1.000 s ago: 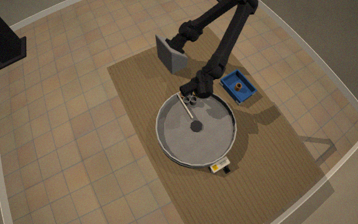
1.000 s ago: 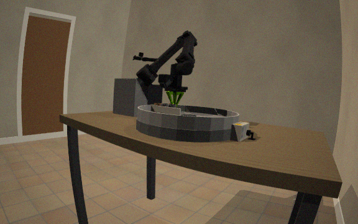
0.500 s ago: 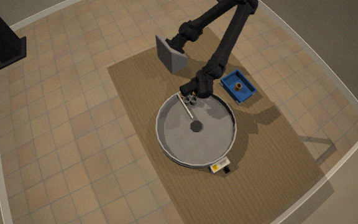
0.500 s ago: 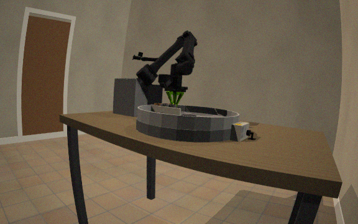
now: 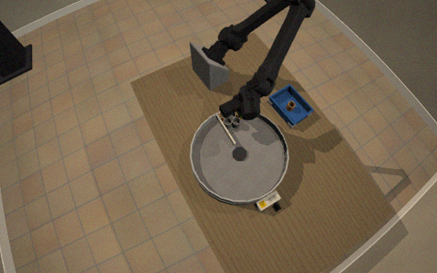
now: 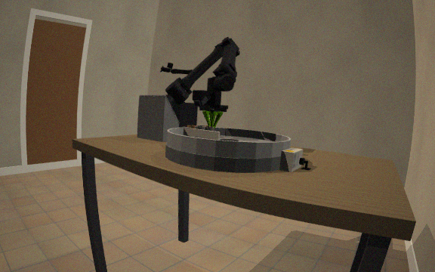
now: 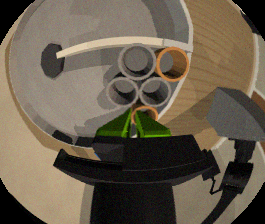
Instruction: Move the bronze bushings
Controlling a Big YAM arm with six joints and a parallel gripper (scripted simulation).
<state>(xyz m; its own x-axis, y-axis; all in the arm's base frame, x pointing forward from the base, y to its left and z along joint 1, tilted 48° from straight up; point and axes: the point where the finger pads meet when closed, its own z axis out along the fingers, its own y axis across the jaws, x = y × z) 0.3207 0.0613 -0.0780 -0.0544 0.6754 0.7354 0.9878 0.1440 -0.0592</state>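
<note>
Now: hand 3 cm short of the blue crate, 28 cm to the right of it and 6 cm above it. From my hand the other things lie so: grey turntable: 15 cm ahead, 9 cm to the right, 3 cm below.
</note>
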